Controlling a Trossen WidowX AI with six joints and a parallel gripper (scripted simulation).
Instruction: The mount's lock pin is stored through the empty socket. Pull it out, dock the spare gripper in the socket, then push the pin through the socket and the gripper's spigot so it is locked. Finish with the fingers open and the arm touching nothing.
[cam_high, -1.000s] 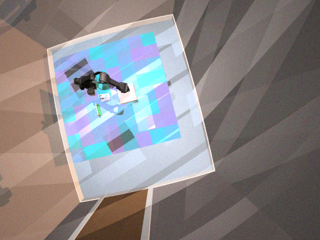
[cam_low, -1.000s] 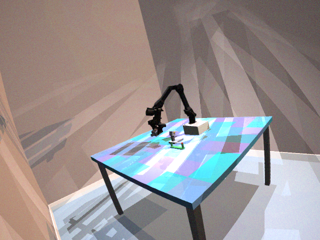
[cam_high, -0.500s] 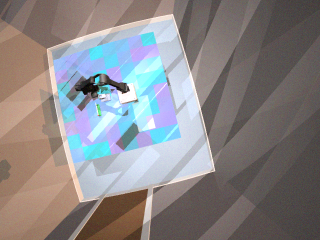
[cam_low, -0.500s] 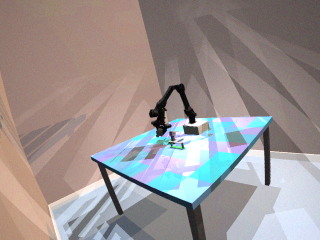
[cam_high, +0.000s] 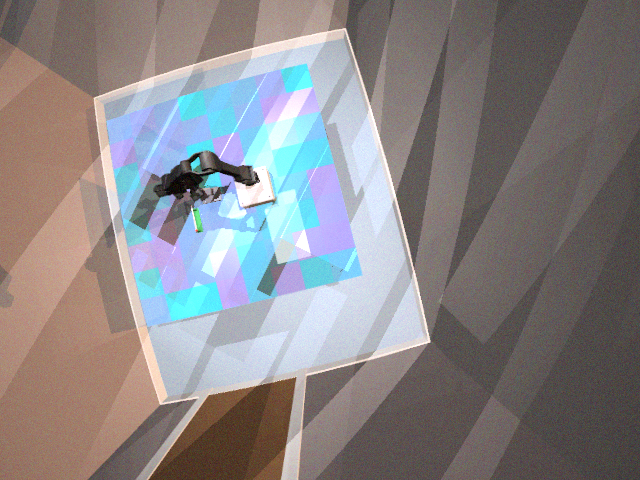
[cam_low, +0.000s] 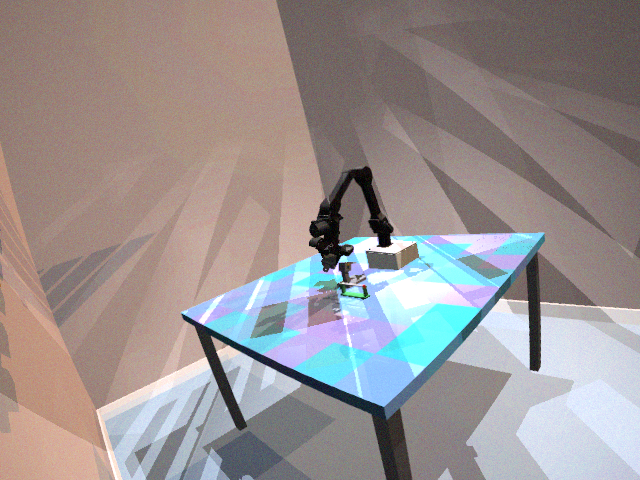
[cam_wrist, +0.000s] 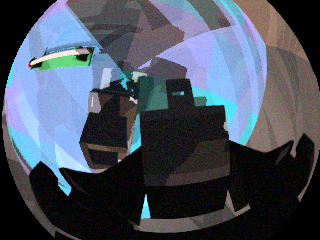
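My gripper tip is now 18 cm to the right of the green mount, 9 cm short of it and 8 cm above it. From my gripper tip the other things lie so: grey mount (7 cm to the left, 5 cm below, 2 cm behind); then spare gripper (1 cm to the left, 1 cm above).
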